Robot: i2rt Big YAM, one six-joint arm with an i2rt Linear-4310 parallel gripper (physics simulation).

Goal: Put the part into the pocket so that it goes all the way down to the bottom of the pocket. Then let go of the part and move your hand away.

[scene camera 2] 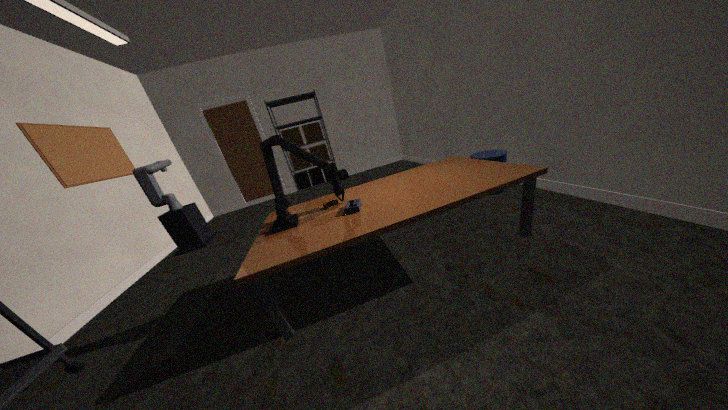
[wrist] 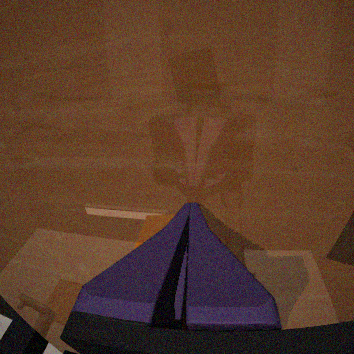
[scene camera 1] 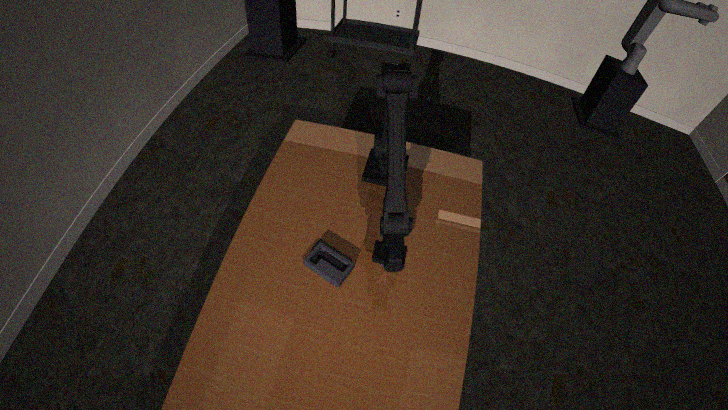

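Seen in the pictures: gripper, fingertip midpoint: [scene camera 2: 342, 201] [wrist: 191, 210]; arm's base, link origin: [scene camera 2: 285, 221] [scene camera 1: 386, 166].
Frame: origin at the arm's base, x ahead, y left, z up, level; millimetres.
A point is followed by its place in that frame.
Observation:
The block with the pocket [scene camera 1: 321, 272] @(x 500, y -99, z 6 mm) [scene camera 2: 352, 207] @(x 442, y -153, z 6 mm) is grey-blue and sits on the table, left of my gripper in the first scene view. Its dark, L-shaped pocket has no part in it. My gripper [wrist: 191, 210] @(x 407, y 96, z -22 mm) [scene camera 2: 341, 197] @(x 407, y 96, z -22 mm) is shut with its purple fingertips together and nothing between them. It points down above the table. The orange part [wrist: 152, 226] shows as a small patch behind the left finger in the wrist view; the fingers hide the rest. In the second scene view the part [scene camera 2: 330, 204] @(x 316, y 94, z -15 mm) lies in shadow on the table beside the block. The arm hides it in the first scene view.
The arm's base stands on the wooden table [scene camera 1: 285, 325] @(x 698, y -158, z -28 mm) [scene camera 2: 422, 198] @(x 854, y -280, z -28 mm) near its far edge in the first scene view. A pale strip [scene camera 1: 458, 218] [wrist: 117, 212] shows on the table to the right of the arm there. A second robot on a dark pedestal [scene camera 1: 613, 94] [scene camera 2: 184, 226] stands away from the table.

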